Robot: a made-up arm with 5 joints.
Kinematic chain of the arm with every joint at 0, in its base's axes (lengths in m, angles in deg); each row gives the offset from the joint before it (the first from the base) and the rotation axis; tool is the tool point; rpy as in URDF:
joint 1: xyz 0 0 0.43 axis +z
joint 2: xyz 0 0.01 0 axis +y
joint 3: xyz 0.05 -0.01 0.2 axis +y
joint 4: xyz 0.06 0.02 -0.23 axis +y
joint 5: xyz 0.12 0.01 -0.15 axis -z
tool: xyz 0 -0.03 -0.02 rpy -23.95 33.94 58.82
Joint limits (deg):
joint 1: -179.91..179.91
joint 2: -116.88..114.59
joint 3: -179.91..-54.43
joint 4: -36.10..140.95
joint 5: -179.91..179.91
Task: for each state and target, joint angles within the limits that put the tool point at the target. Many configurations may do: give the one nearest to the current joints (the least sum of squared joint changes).
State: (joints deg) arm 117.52 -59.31 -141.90 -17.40 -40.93
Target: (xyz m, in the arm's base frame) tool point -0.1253 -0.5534 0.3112
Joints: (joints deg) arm 78.07 -89.06 -164.92 -30.13 -43.50
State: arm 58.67 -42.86 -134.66 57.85 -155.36
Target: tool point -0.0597 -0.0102 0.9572
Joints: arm 76.57 -56.54 -120.63 84.75 -148.94
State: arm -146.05 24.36 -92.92 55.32 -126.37
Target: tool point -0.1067 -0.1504 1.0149
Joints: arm -140.57 -28.94 -117.52 50.41 -127.80
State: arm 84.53 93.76 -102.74 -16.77 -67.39
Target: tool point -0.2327 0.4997 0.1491
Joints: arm 112.98 87.41 -105.05 -21.37 -68.75
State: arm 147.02 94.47 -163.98 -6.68 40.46
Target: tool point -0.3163 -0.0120 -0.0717
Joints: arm 179.91 102.44 -110.98 26.59 54.31
